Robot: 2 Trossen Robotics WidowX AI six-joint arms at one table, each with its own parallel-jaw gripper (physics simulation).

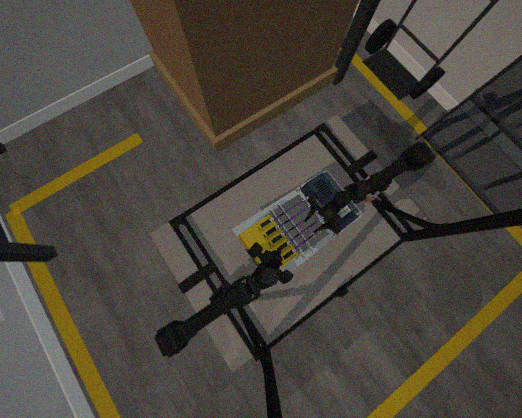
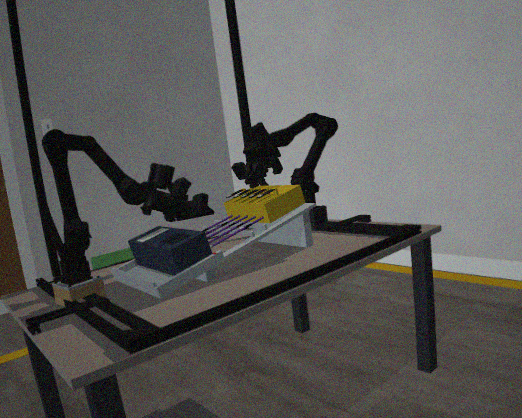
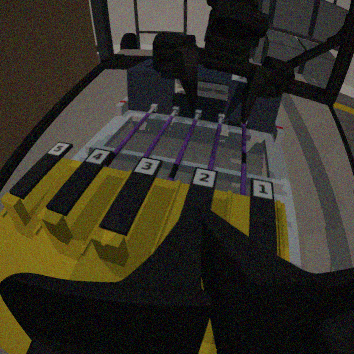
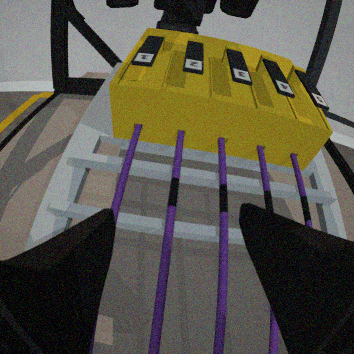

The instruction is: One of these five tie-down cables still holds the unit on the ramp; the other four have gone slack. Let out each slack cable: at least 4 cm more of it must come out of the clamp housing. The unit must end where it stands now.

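A yellow clamp housing sits at the top of a grey ramp. It carries five black numbered levers. Five purple cables run down to the dark blue unit. My left gripper is shut, its tips on lever 2. My right gripper is open and empty, low over the cables. It straddles cables 2 and 3.
A big brown box stands beyond the table. A black cart is at the upper right. A black frame rims the table top. A green strip lies behind the unit.
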